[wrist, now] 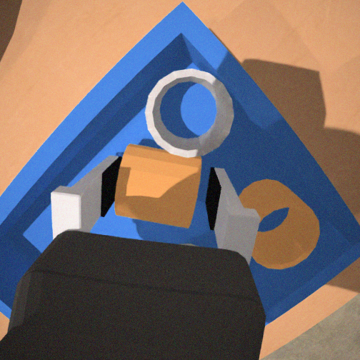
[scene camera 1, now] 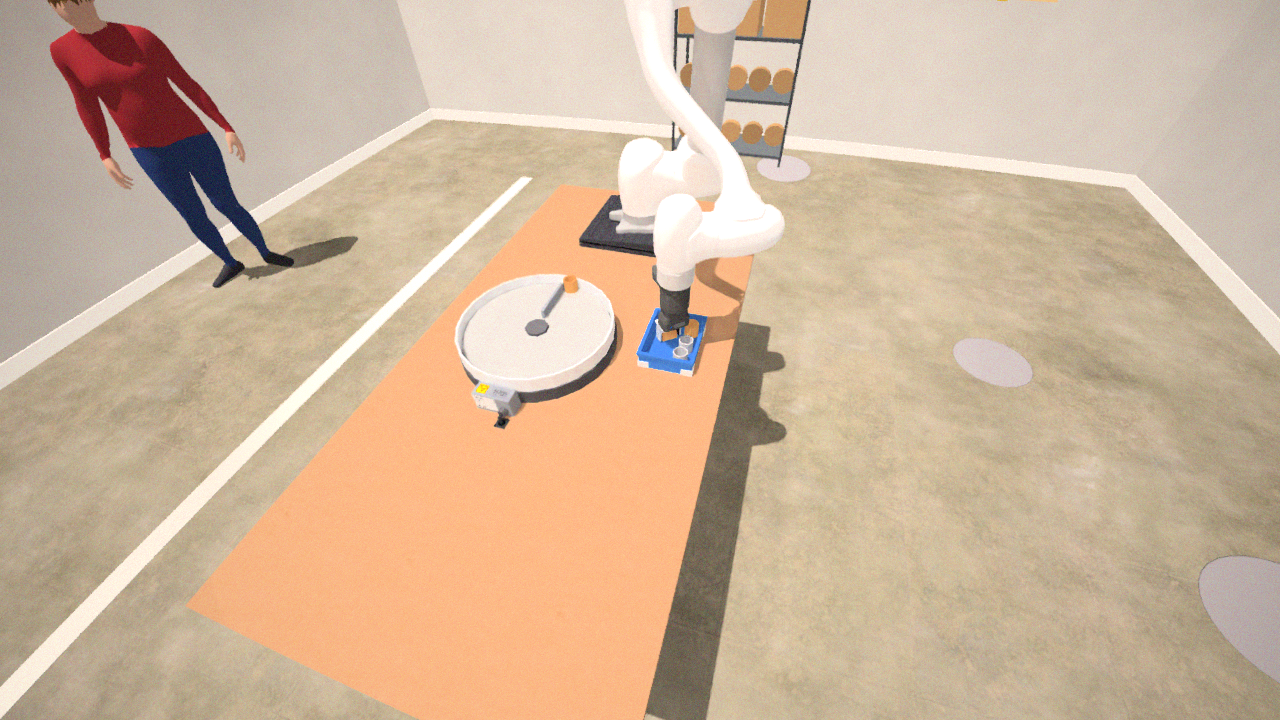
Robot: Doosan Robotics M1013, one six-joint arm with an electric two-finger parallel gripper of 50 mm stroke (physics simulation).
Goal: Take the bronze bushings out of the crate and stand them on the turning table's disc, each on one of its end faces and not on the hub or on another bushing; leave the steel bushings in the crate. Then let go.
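Places are measured from the arm's base along level axes (x ahead, y left, z up), in centimetres.
Where they show: gripper, fingertip midpoint: [scene camera 1: 668, 335]; arm's base, link origin: [scene camera 1: 645, 220].
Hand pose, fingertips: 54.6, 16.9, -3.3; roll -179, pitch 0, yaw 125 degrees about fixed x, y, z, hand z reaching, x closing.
Note:
Each offset is from my fingertips to the top centre of the thing, as dx, dy, dz. "*": to the spot under its first point.
The blue crate {+3.1, +1.6, +3.8} [scene camera 1: 666, 363] [wrist: 70, 120] stands at the table's right side. My gripper [scene camera 1: 675, 331] [wrist: 164, 179] is open, low in the crate. A bronze bushing [wrist: 160, 185] lies on its side between the spread fingers, with gaps at both. Another bronze bushing {-2.6, +6.0, +3.1} [scene camera 1: 692, 327] [wrist: 297, 237] is beyond the right finger in the wrist view and seems to stand on end. A steel bushing [wrist: 154, 112] stands upright just above the lying one in the wrist view. Steel bushings {+3.9, +5.2, +3.1} [scene camera 1: 685, 342] {+8.6, +4.3, +3.1} [scene camera 1: 680, 353] also show in the scene view. One bronze bushing {-10.7, -30.9, +7.8} [scene camera 1: 570, 283] is on the turning table's disc {+7.5, -35.0, +4.9} [scene camera 1: 501, 349], near the far rim.
A grey bar {* -3.0, -33.6, +6.1} [scene camera 1: 553, 299] lies over the disc between the hub {+7.5, -35.0, +4.9} [scene camera 1: 536, 327] and the far rim, close to the bushing there. A control box {+30.7, -37.3, +4.6} [scene camera 1: 496, 398] is at the near rim. A person [scene camera 1: 134, 85] stands at the left, off the table. A shelf rack [scene camera 1: 791, 102] stands behind.

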